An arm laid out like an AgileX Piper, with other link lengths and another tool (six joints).
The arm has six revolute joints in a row. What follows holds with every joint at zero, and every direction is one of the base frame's.
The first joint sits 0.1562 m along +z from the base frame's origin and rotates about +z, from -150 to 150 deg.
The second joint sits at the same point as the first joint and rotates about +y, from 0 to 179.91 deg.
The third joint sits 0.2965 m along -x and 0.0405 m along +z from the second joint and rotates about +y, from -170 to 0 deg.
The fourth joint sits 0.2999 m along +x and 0.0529 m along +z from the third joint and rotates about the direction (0.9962, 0, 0.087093), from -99.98 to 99.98 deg.
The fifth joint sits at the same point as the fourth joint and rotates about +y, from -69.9 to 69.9 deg.
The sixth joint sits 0.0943 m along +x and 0.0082 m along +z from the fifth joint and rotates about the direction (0.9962, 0, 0.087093), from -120 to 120 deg.
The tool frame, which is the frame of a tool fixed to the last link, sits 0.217 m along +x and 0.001 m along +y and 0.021 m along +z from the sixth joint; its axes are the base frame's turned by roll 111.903, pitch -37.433 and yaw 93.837 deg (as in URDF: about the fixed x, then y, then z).
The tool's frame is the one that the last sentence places.
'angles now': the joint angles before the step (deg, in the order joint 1, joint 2, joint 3, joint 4, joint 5, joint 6). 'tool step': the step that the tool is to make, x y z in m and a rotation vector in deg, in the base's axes. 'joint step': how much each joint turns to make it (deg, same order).
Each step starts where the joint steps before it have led.
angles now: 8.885, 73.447, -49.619, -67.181, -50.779, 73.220
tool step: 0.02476, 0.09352, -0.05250, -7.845, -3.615, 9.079
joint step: 9.547, 17.280, -12.200, -1.484, 0.722, -9.799
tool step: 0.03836, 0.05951, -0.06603, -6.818, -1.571, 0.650
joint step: 6.378, 13.354, -9.734, 1.360, 6.613, -7.453
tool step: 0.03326, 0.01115, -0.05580, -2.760, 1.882, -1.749
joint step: 0.633, 8.392, -4.537, 1.960, 2.272, -3.067
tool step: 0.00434, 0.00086, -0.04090, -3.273, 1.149, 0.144
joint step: 0.097, 3.229, -0.346, -1.013, 1.002, -1.424
